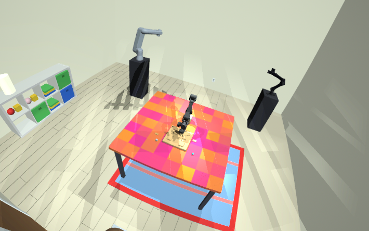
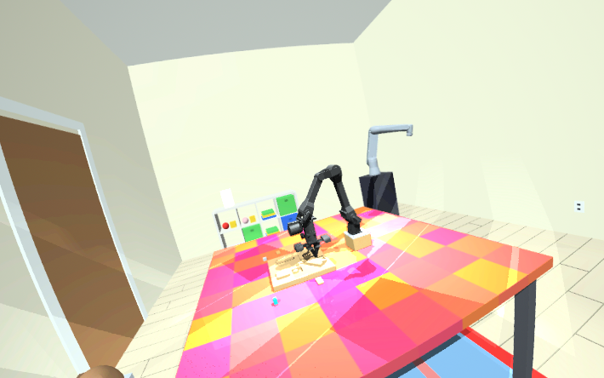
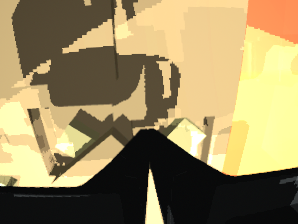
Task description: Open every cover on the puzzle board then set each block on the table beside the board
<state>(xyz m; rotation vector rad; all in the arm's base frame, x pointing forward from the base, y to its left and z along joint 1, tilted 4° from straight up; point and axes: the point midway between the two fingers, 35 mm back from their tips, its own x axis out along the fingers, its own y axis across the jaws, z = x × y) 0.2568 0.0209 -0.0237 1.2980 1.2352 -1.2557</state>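
My gripper tip is now 90 mm short of the tan wooden puzzle board and 30 mm to the left of it. Round my gripper tip: cyan block 260 mm ahead, 200 mm to the left, 10 mm below.
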